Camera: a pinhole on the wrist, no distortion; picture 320 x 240 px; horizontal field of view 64.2 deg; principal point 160.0 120.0 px. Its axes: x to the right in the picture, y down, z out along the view. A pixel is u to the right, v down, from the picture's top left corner.
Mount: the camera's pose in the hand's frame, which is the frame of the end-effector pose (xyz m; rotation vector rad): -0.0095 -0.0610 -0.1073 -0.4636 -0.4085 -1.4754
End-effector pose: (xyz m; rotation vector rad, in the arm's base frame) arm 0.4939 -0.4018 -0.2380 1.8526 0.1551 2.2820
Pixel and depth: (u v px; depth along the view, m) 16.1 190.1 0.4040
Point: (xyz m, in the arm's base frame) 0.5506 -0.7277 -0.0514
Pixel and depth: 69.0 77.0 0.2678
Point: 0.5599 -0.5733 -0.2426
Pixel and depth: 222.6 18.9 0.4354
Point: 0.8387 -0.5241 -0.3141
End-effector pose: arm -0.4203 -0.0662 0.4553 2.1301 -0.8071 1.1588
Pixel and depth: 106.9 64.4 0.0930
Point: -0.4557 -0.0347 0.4482
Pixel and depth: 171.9 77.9 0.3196
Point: -0.4238 -0.2405 0.3471
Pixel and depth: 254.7 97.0 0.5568
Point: -0.2327 -0.4401 0.2178
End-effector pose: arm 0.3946 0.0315 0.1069 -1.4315 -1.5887 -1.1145
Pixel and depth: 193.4 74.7 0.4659
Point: 0.5485 0.3033 -0.0685
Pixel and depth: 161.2 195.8 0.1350
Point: 0.4022 0.0491 0.1370
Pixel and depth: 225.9 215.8 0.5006
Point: 0.4862 0.4547 0.1603
